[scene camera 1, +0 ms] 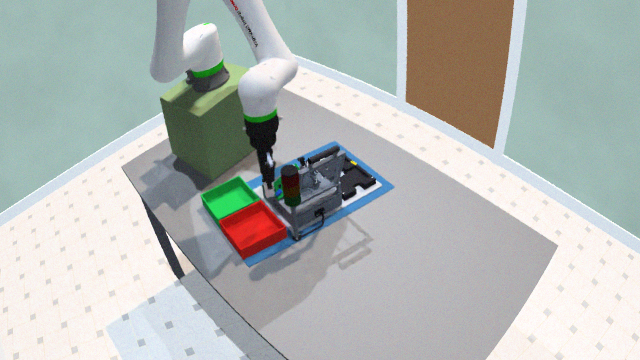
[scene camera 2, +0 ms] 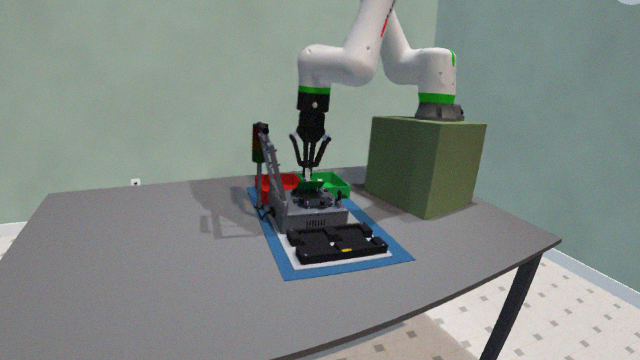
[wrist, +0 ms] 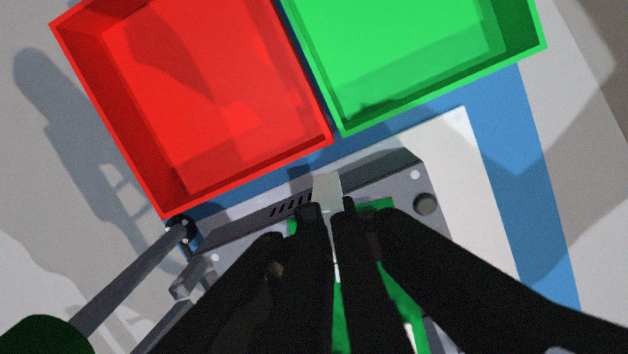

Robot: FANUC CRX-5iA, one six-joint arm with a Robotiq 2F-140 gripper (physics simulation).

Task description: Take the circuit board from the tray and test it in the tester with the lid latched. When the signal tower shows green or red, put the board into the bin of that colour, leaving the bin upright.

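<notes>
The green circuit board is at the grey tester. In scene camera 2 it looks tilted, with its bin-side end raised. The lid stands open. My gripper is shut and empty, pointing down at the tester's bin-side edge, close to the board's end; contact is unclear. The signal tower looks dark, red above green. The black tray shows no board. The green bin and red bin are upright.
The tower's pole stands beside the tester near the red bin. A blue mat lies under the tester and tray. The arm's green pedestal stands on the table's robot side.
</notes>
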